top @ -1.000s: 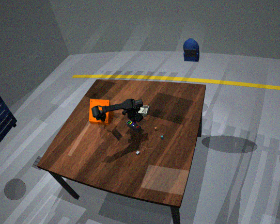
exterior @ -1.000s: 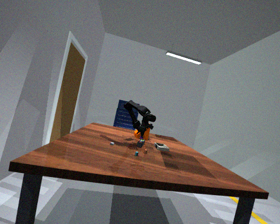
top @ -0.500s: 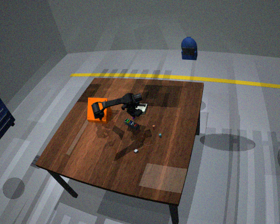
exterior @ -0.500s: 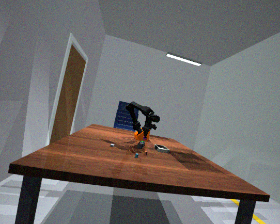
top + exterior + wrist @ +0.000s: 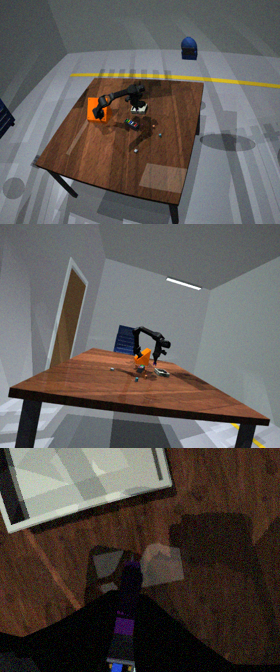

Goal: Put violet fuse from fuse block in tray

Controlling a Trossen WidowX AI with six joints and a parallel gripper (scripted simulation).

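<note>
The tray lies 100 mm to the left of my gripper tip, 100 mm below it and 20 mm behind it. Round my gripper tip: teal fuse 220 mm to the right, 220 mm ahead, 90 mm below; orange fuse 150 mm ahead, 130 mm to the right, 90 mm below.
</note>
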